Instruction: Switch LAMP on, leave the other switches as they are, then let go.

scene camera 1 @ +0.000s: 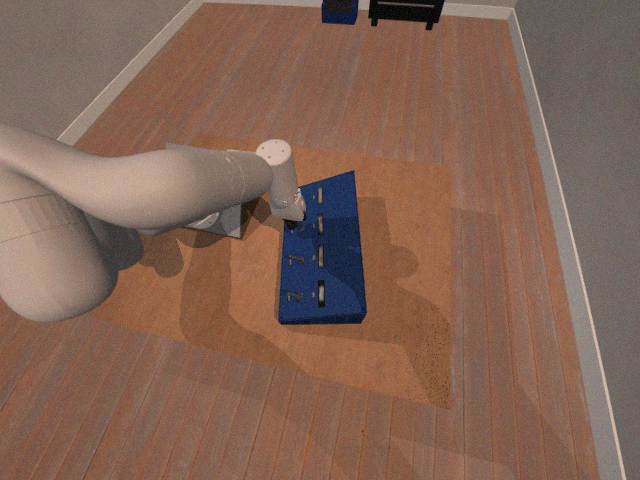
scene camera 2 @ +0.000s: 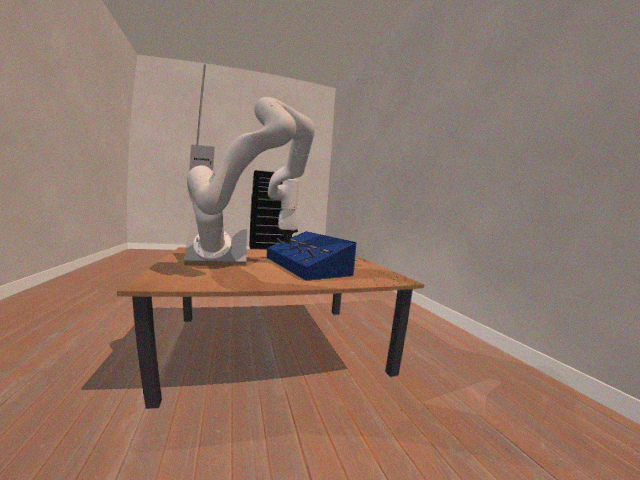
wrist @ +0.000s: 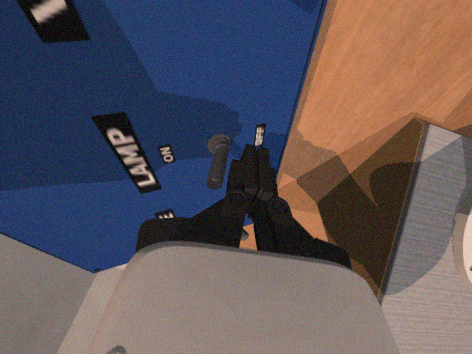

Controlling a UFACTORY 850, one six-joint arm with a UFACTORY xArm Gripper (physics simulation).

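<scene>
The blue switch panel [scene camera 1: 338, 196] [scene camera 2: 338, 263] [wrist: 200, 60] has a sloped face with a row of levers. The grey LAMP lever [wrist: 216, 167] [scene camera 1: 302, 227] stands between its ON label [wrist: 166, 154] and its OFF label [wrist: 260, 135]. The LAMP name plate [wrist: 127, 152] is left of it in the wrist view. Whether the lever leans to ON or OFF is hard to tell. My gripper [wrist: 250, 160] [scene camera 1: 290, 227] [scene camera 2: 291, 233] is shut and empty, its black fingertips low over the panel on the lever's OFF side. A small gap shows between fingers and lever in the wrist view.
Two other levers [scene camera 1: 295, 259] [scene camera 1: 295, 296] stand nearer the front in scene camera 1. Another lever's end [wrist: 244, 234] shows beside the fingers. The robot's base plate [wrist: 430, 220] [scene camera 2: 240, 253] stands beside the panel on the wooden table [scene camera 2: 248, 283] [wrist: 380, 60].
</scene>
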